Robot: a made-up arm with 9 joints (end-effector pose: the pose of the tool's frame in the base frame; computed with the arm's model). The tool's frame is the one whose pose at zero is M.
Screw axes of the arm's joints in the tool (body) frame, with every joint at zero. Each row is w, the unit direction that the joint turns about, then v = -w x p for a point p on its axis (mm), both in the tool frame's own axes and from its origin. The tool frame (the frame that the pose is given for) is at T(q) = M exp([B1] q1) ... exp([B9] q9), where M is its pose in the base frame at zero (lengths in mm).
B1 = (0, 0, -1, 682.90, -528.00, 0.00)
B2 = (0, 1, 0, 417.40, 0.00, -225.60)
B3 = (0, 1, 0, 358.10, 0.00, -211.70)
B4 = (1, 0, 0, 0.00, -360.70, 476.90)
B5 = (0, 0, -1, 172.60, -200.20, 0.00)
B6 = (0, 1, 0, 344.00, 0.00, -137.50)
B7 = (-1, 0, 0, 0.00, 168.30, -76.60)
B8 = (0, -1, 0, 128.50, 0.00, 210.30)
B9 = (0, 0, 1, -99.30, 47.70, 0.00)
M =
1 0 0 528.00
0 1 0 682.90
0 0 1 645.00
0 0 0 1
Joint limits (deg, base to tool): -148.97..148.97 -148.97..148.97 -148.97..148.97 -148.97..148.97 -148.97..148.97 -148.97..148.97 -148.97..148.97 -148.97..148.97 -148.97..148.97
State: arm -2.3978 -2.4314 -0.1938 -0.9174 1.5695 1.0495 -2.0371 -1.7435 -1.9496
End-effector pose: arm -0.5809 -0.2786 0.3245 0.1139 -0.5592 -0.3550 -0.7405
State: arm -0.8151 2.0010 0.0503 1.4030 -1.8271 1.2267 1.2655 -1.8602 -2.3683
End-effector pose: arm 0.7308 0.6775 0.1396 0.5921 -0.6884 -0.3858 0.1632
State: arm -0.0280 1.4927 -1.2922 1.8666 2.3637 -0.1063 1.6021 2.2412 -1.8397
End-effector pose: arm 0.8583 0.0181 -0.0679 0.6387 -0.0499 0.1900 -0.7439
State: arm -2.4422 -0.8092 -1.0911 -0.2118 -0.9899 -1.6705 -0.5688 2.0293 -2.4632
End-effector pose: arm -0.1863 0.2353 0.2835 0.6389 0.1881 -0.5354 -0.5195
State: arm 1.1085 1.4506 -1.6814 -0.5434 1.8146 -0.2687 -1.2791 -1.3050 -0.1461
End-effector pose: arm 0.8254 -0.1248 0.2206 0.5739 0.2100 -0.4061 -0.6794
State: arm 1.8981 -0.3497 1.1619 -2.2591 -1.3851 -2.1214 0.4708 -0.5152 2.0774
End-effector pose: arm -0.1371 -0.1648 0.4184 0.5301 0.2813 0.0338 0.7992
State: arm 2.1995 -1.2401 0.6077 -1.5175 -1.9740 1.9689 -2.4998 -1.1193 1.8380
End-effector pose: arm 0.0302 -0.6219 -0.1110 0.3816 0.2517 -0.3089 -0.8340
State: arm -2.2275 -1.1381 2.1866 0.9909 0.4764 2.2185 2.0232 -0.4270 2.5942
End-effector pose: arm -0.8176 0.2768 0.1239 0.7382 -0.3117 -0.3916 0.4523
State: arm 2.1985 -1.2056 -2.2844 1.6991 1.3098 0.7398 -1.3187 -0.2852 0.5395
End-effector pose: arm -0.1067 -0.1420 0.2402 0.9087 0.2073 -0.2069 0.2974
